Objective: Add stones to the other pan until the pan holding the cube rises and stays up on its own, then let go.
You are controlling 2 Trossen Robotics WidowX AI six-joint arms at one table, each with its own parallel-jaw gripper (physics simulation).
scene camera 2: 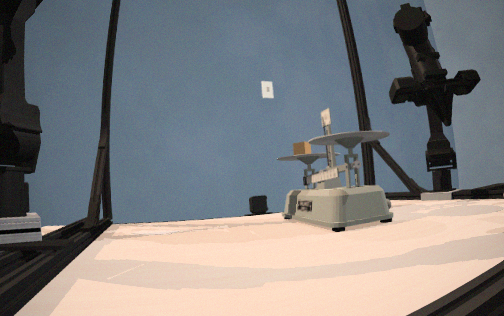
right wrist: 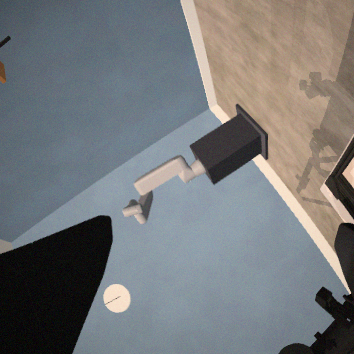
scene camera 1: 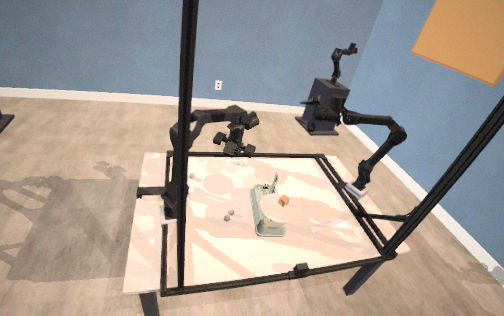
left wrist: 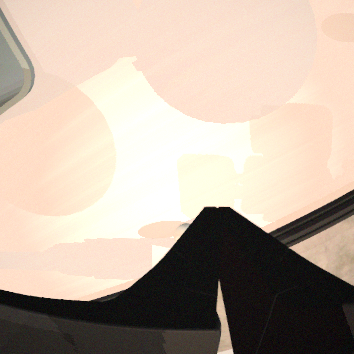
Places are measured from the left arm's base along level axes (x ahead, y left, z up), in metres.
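Pixels of known places: left gripper, fingertip midpoint: (scene camera 2: 448, 125) (left wrist: 215, 218); right gripper, fingertip midpoint: (right wrist: 230, 233) (scene camera 1: 298, 110); left arm's base, origin of the base link: (scene camera 2: 442, 191) (scene camera 1: 172, 212); right arm's base, origin of the base link: (scene camera 2: 3, 216) (scene camera 1: 358, 185).
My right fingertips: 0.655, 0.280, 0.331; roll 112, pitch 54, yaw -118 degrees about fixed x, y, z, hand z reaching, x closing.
Observation:
Ahead of a thing's pixels: the offset from my right fingertips to its top centre, as dx, dy, dz. "spot": to the spot under its first point.
The grey-green balance scale {-0.243, -0.337, -0.119} (scene camera 1: 269, 227) (scene camera 2: 338, 204) stands mid-table; its corner also shows in the left wrist view (left wrist: 14, 77). An orange cube {-0.239, -0.415, -0.178} (scene camera 1: 283, 200) (scene camera 2: 301, 148) sits on the lower pan {-0.266, -0.429, -0.208} (scene camera 1: 273, 213) (scene camera 2: 289, 157). The other pan {-0.221, -0.245, -0.196} (scene camera 2: 349, 136) is empty and rides higher. My left gripper (scene camera 1: 239, 151) (left wrist: 215, 218) is shut on nothing and hangs above the table's back edge. A grey sliver {spot: -0.268, +0.013, -0.339} (left wrist: 182, 226), perhaps a stone, peeks out beside its finger. Two grey stones {-0.409, -0.315, -0.324} (scene camera 1: 231, 212) {-0.436, -0.344, -0.324} (scene camera 1: 227, 218) lie left of the scale. A third stone {-0.537, -0.053, -0.324} (scene camera 1: 192, 175) lies far left. My right gripper (scene camera 1: 304, 101) (right wrist: 230, 233) is open and empty, high off the table's right rear.
A black frame (scene camera 1: 257, 154) borders the table, with a tall post (scene camera 1: 185, 125) at the left. A dark pedestal with a small arm (scene camera 1: 326, 106) stands on the floor behind the table.

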